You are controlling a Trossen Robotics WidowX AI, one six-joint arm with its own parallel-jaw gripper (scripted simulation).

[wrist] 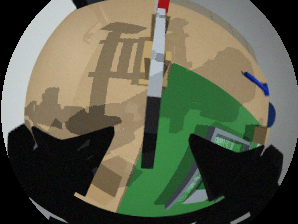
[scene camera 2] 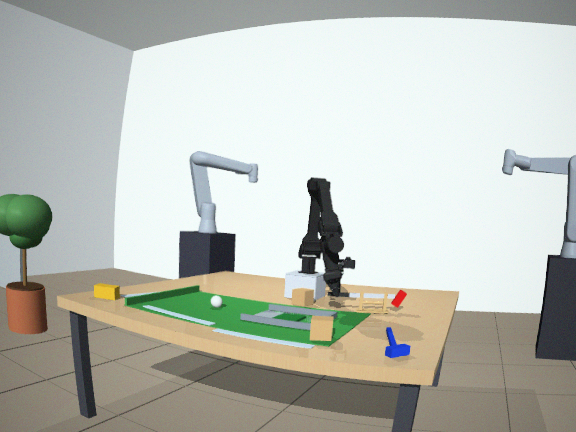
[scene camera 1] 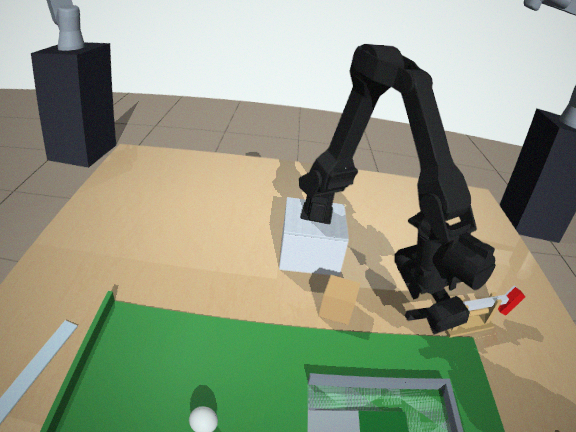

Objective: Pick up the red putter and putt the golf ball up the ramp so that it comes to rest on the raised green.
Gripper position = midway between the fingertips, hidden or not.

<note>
My gripper (scene camera 1: 425,315) is open, holding nothing. Further things: a tan cube (scene camera 1: 340,295), a green mat (scene camera 1: 146,362) and a wooden stand (scene camera 1: 479,320).
My gripper is seen too in the wrist view (wrist: 152,134) and in scene camera 2 (scene camera 2: 338,295). The green mat shows as well in scene camera 2 (scene camera 2: 197,305). The wooden stand shows as well in the wrist view (wrist: 148,45).
</note>
